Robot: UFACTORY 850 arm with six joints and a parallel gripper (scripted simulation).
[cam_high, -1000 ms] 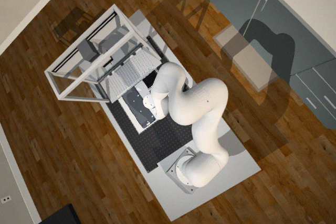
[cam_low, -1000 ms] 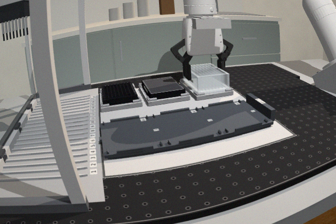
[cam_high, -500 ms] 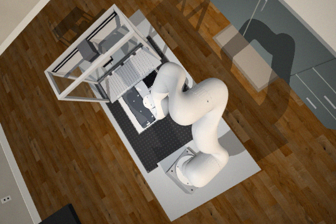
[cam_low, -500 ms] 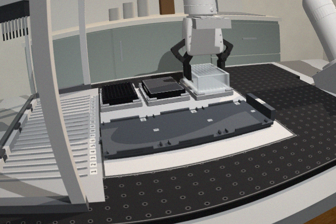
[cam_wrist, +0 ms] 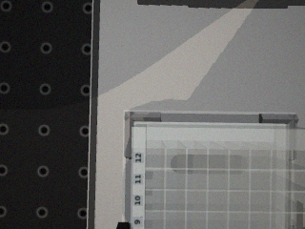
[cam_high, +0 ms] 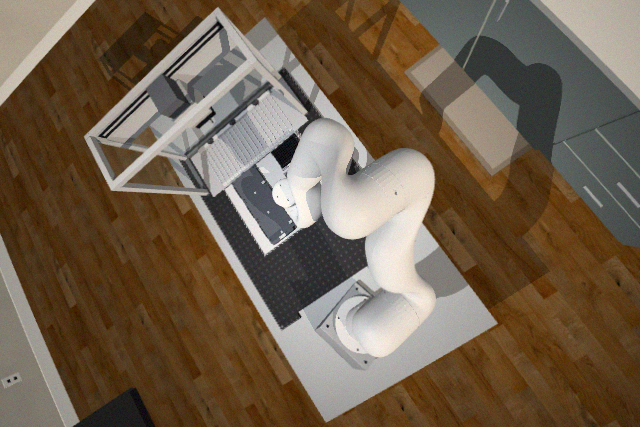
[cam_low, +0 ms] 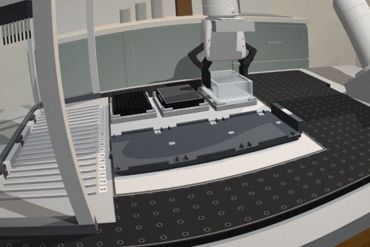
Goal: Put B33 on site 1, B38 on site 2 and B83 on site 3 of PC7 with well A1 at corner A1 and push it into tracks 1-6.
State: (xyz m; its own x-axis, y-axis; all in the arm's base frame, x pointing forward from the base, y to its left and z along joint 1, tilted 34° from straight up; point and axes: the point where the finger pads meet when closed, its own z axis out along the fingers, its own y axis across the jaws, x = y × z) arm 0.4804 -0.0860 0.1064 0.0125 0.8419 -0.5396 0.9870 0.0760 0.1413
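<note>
Now: the grey nest S1 4 cm below my hand. From my hand the other things lie so: perforated dark deck: 10 cm ahead, 12 cm to the left, 4 cm below; black welled plate: 22 cm ahead, 2 cm to the right, 2 cm below; clear deep-well block B83: 1 cm below.
</note>
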